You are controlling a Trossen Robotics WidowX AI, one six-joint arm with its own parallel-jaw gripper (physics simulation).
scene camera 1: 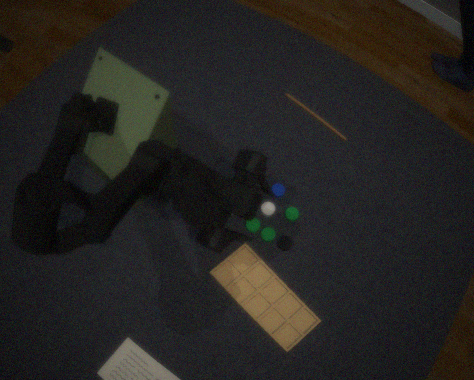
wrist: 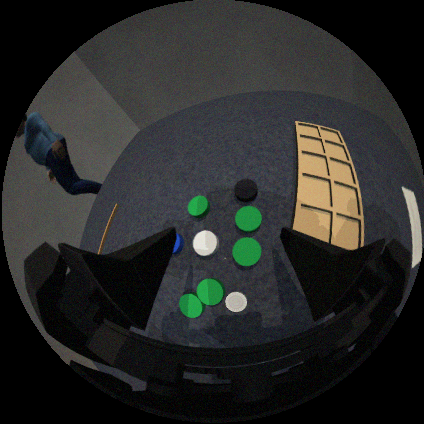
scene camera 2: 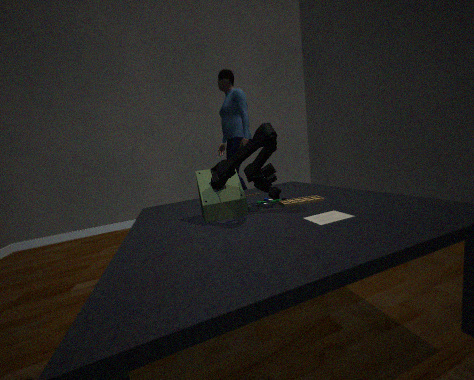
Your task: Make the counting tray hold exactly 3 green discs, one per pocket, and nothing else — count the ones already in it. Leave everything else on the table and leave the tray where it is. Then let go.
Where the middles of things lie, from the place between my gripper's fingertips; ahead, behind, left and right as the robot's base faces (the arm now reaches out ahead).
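There is the tan counting tray [scene camera 1: 243, 275], which sits 130 mm to the right of my hand, and it is also 90 mm ahead of my hand and 30 mm below it.
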